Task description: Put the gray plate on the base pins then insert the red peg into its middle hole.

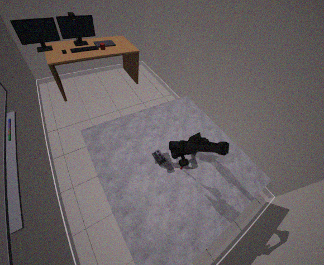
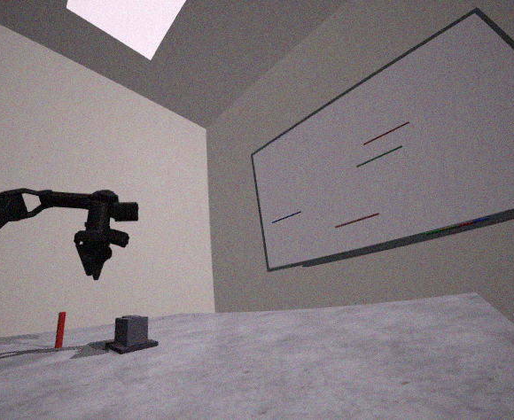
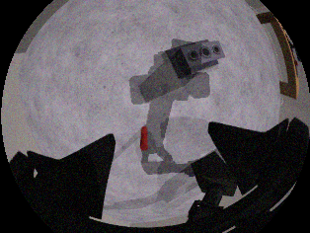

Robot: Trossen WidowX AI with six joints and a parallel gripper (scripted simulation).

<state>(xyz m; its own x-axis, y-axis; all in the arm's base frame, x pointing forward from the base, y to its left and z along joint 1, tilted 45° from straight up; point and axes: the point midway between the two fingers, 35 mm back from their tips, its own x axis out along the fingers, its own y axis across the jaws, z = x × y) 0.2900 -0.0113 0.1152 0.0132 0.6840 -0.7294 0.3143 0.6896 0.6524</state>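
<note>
Right now my gripper tip is 50 mm past the red peg, 50 mm to the right of it and 120 mm above it. Round my gripper tip: dark base 60 mm ahead, 130 mm to the right, 150 mm below; gray plate 60 mm ahead, 130 mm to the right, 110 mm below.
</note>
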